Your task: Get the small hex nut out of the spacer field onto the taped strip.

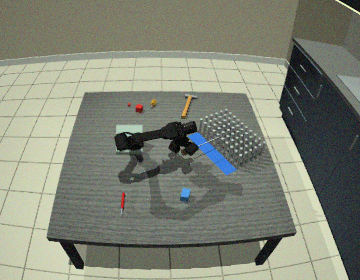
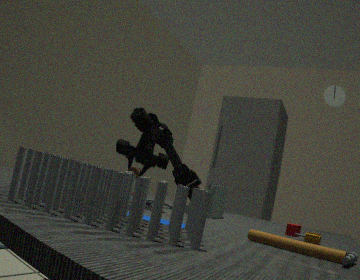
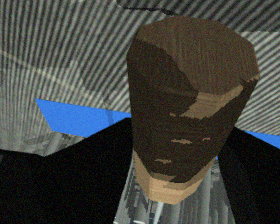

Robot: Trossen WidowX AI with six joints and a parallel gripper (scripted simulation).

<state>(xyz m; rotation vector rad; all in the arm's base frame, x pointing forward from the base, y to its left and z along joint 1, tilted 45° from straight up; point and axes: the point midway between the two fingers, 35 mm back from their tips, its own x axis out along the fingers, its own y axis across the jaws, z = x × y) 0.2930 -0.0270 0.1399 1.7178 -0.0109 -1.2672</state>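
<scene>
The blue taped strip lies 150 mm ahead of my gripper tip, 90 mm to the left of it and 110 mm below it. Round my gripper tip: wooden-handled hook tool: 90 mm ahead, 50 mm to the left; red screwdriver: 370 mm behind, 320 mm to the right, 100 mm below; blue cube: 40 mm behind, 250 mm to the right, 90 mm below.
</scene>
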